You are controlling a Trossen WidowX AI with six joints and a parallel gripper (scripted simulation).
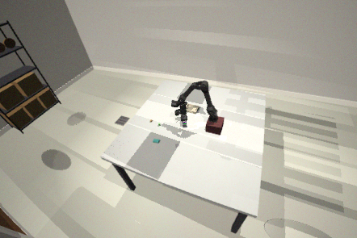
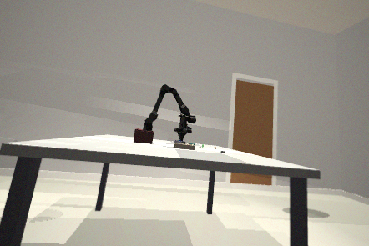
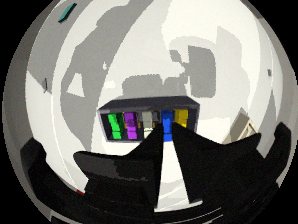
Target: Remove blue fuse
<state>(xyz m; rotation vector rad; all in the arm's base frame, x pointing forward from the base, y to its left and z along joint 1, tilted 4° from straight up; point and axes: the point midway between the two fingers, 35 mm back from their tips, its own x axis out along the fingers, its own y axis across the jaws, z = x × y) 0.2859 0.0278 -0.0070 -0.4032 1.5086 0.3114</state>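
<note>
Right now the tan tray is 10 mm behind my gripper tip, 200 mm to the right of it and 40 mm below it. Also, from my gripper tip: blue fuse (10 mm below).
</note>
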